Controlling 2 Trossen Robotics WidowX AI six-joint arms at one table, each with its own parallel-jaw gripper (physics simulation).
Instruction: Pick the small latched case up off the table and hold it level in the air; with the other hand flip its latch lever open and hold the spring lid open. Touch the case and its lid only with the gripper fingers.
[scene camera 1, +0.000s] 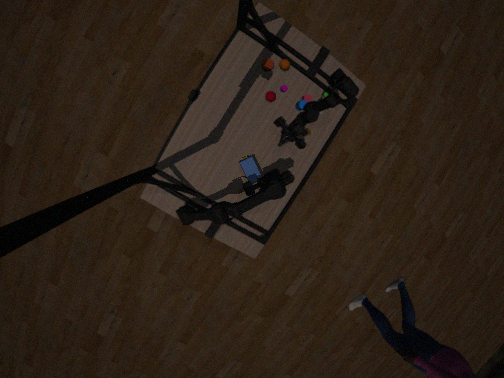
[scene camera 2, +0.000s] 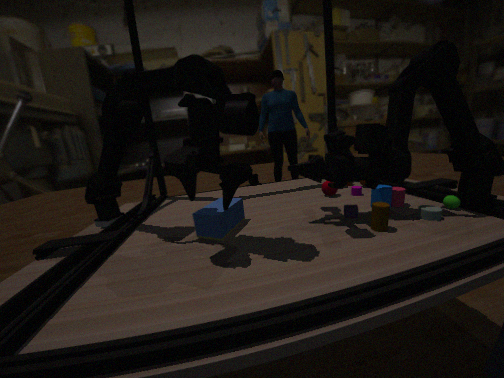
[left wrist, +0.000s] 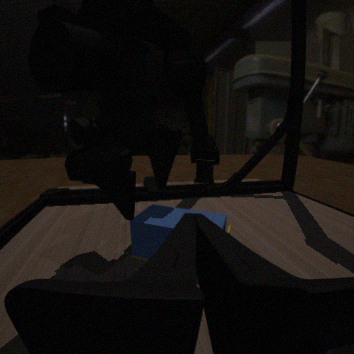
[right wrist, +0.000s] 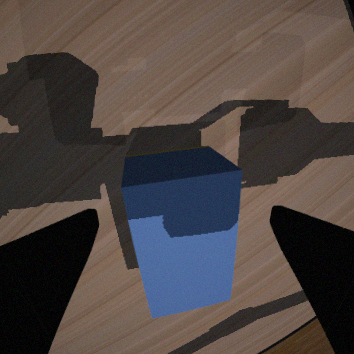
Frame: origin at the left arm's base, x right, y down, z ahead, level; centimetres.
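Where they show: left gripper, fingertip midpoint: (scene camera 1: 278, 146) (scene camera 2: 287, 168) (left wrist: 191, 220); right gripper, fingertip midpoint: (scene camera 1: 256, 179) (scene camera 2: 208, 205) (left wrist: 147, 202) (right wrist: 184, 215); left arm's base, link origin: (scene camera 1: 334, 81) (scene camera 2: 473, 195); right arm's base, link origin: (scene camera 1: 186, 211) (scene camera 2: 109, 217) (left wrist: 203, 180).
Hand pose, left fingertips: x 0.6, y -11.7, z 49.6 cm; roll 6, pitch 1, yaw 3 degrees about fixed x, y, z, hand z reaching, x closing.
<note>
Things, the pixels of their top centre, and the offset from my left fingertips. "pt": a spot on its surface instead. Level surfaces: height alone.
- small blue case, top centre: (right wrist: 189, 263) (left wrist: 182, 217) (scene camera 2: 220, 204) (scene camera 1: 250, 169) dx +1.0, dy +7.6, dz +17.2 cm
- wooden table, surface height: dy +13.6 cm
- small yellow part, surface spot: (left wrist: 228, 229) pt dx +6.9, dy +8.2, dz +14.5 cm
- red ball, top centre: (scene camera 2: 329, 180) (scene camera 1: 271, 95) dx +18.4, dy +8.2, dz -17.5 cm
- magenta cylinder, top centre: (scene camera 2: 356, 187) dx +16.2, dy +11.0, dz -26.0 cm
- blue cube, top centre: (scene camera 2: 381, 186) (scene camera 1: 303, 104) dx +3.5, dy +7.9, dz -25.9 cm
- pink cylinder, top centre: (scene camera 2: 396, 188) dx +3.9, dy +9.0, dz -30.4 cm
- orange cylinder, top centre: (scene camera 2: 380, 204) dx -8.2, dy +8.1, dz -17.4 cm
The small blue case (scene camera 1: 250, 167) (scene camera 2: 218, 219) (left wrist: 158, 232) (right wrist: 182, 239) stands on the wooden table (scene camera 1: 213, 112) (scene camera 2: 250, 292), lid shut. A small yellow part (left wrist: 228, 229) shows at one edge. My right gripper (scene camera 1: 252, 183) (scene camera 2: 209, 195) (right wrist: 184, 215) is open and empty. It hangs just over the case, one finger on each side. My left gripper (scene camera 1: 284, 133) (scene camera 2: 297, 169) (left wrist: 191, 220) is shut and empty. It floats low over the table some way from the case and points at it.
Small coloured blocks lie near the left arm: a red ball (scene camera 1: 270, 96) (scene camera 2: 328, 187), a magenta cylinder (scene camera 2: 356, 190), a blue cube (scene camera 2: 382, 194), a pink cylinder (scene camera 2: 397, 196) and an orange cylinder (scene camera 2: 380, 215). A black frame (scene camera 1: 175, 127) rims the table. A person (scene camera 2: 282, 120) stands behind.
</note>
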